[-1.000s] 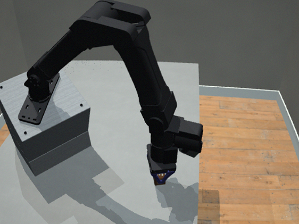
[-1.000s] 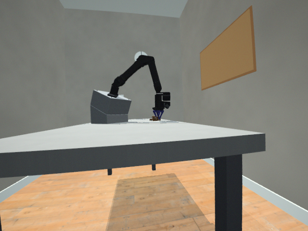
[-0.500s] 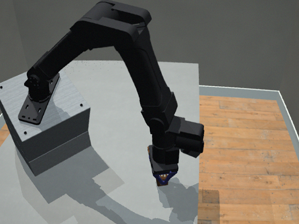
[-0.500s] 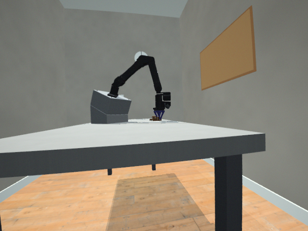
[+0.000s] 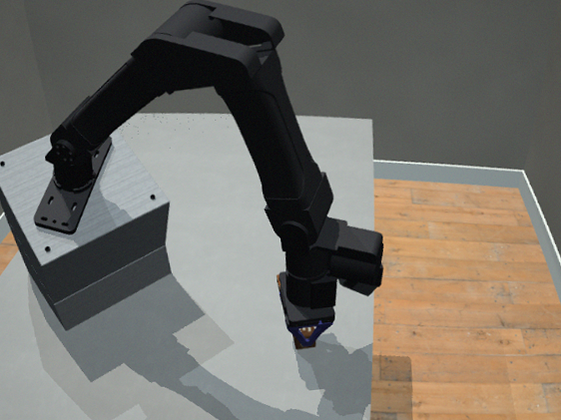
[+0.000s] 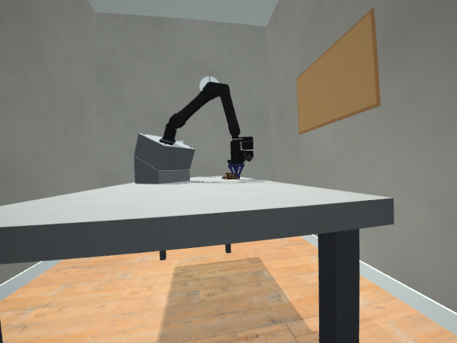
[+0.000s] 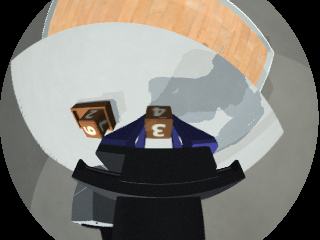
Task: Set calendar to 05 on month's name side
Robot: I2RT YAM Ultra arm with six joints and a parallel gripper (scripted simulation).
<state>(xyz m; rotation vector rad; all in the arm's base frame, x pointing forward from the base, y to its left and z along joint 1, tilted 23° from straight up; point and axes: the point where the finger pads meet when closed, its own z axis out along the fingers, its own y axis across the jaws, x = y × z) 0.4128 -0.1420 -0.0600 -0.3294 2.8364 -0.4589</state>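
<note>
Right now my hand is right at the brown wooden cube. From my hand the other things lie so: brown tray: 2 cm behind, 11 cm to the left, 1 cm below.
</note>
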